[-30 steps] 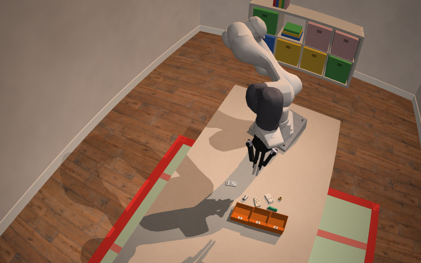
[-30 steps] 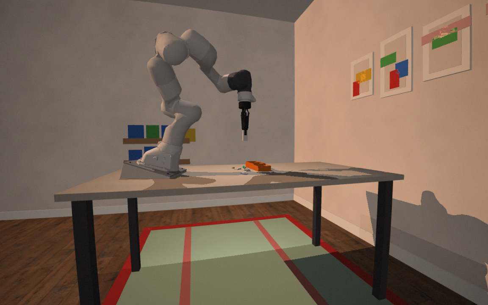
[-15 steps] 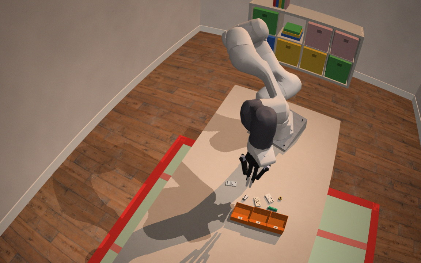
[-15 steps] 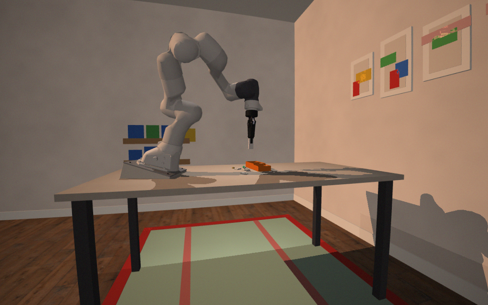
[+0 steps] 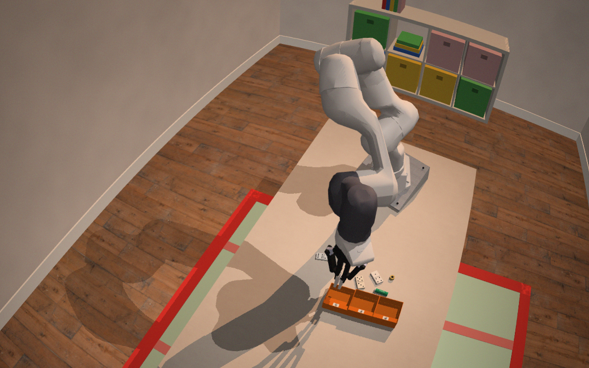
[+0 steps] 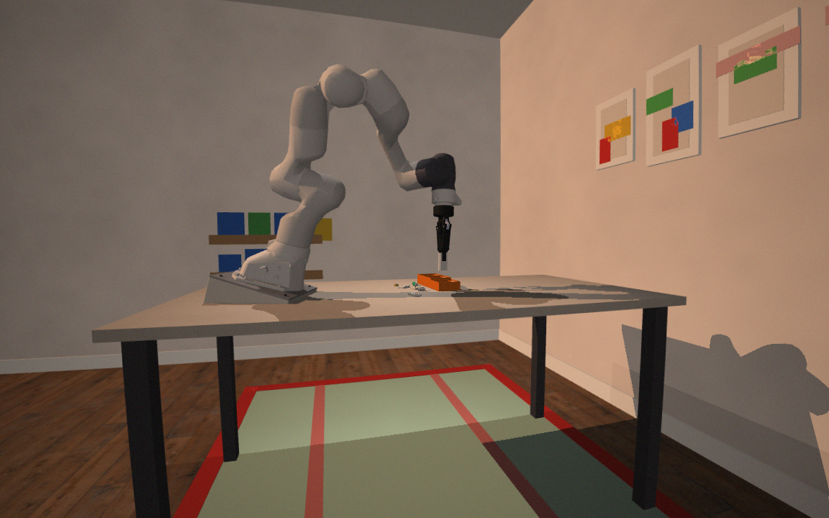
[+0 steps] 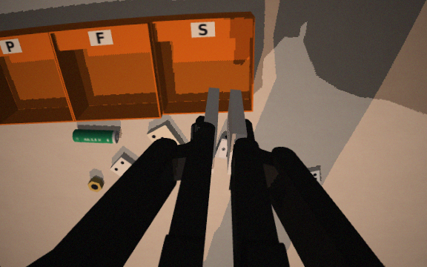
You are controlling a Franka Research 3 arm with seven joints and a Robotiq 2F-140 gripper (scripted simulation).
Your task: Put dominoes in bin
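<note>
My gripper is now 100 mm to the right of the orange three-compartment bin, 90 mm above it and 20 mm short of it. Round my hand: brass nut 170 mm to the left, 120 mm behind, 100 mm below; green battery 140 mm to the left, 100 mm below, 50 mm behind; grey ribbed item 100 mm below, 80 mm behind.
</note>
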